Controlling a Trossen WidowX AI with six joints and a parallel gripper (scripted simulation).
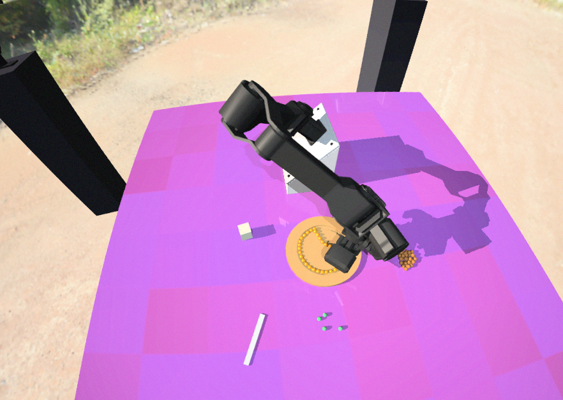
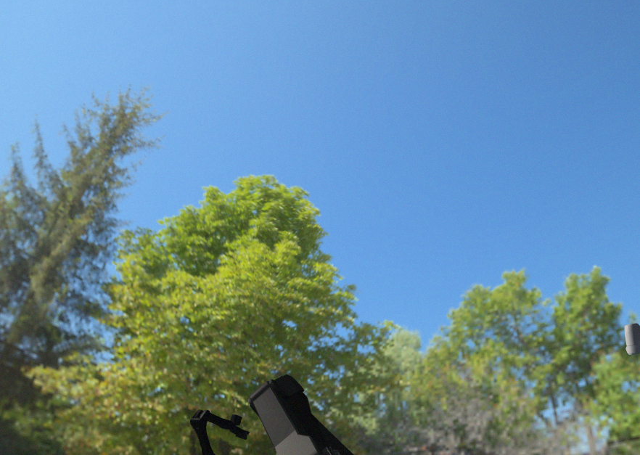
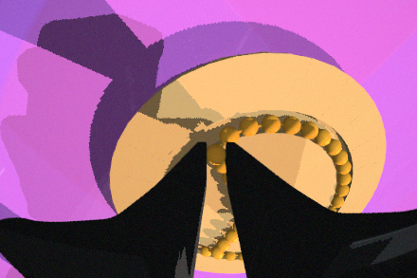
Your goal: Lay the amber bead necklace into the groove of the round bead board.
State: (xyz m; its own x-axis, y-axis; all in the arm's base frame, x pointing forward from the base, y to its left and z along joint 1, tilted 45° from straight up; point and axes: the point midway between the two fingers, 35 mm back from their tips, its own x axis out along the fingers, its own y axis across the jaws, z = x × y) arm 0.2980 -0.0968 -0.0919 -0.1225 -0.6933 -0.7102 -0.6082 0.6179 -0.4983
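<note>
The round tan bead board lies 60 mm to the right of my gripper tip, 20 mm behind it and 10 mm below it. From my gripper tip the other things lie so: small cream cube (250 mm to the right, 130 mm behind); then white bar (280 mm to the right, 150 mm ahead, 20 mm below).
</note>
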